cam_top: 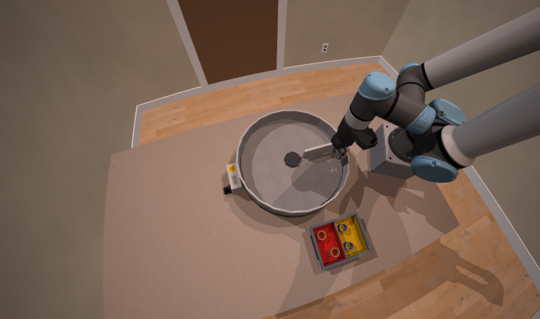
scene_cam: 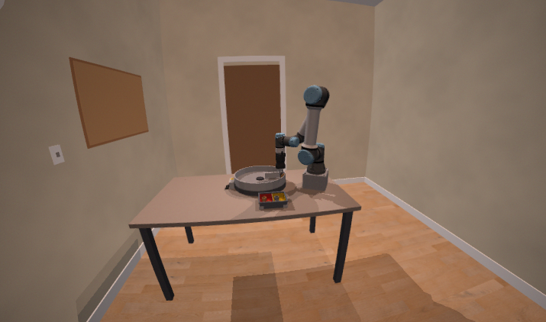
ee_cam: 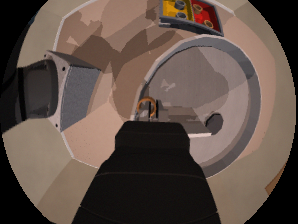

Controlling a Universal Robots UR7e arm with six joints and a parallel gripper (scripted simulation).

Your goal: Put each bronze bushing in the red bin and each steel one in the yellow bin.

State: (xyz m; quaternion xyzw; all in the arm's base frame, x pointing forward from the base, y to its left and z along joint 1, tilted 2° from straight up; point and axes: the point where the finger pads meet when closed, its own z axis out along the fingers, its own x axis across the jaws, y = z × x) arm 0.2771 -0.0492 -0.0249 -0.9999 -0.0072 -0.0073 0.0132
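Right now the red bin is 10 cm ahead of my hand, 28 cm to the left of it and 7 cm below it. From my hand the other things lie so: turntable (17 cm ahead, 5 cm to the right, 5 cm below).
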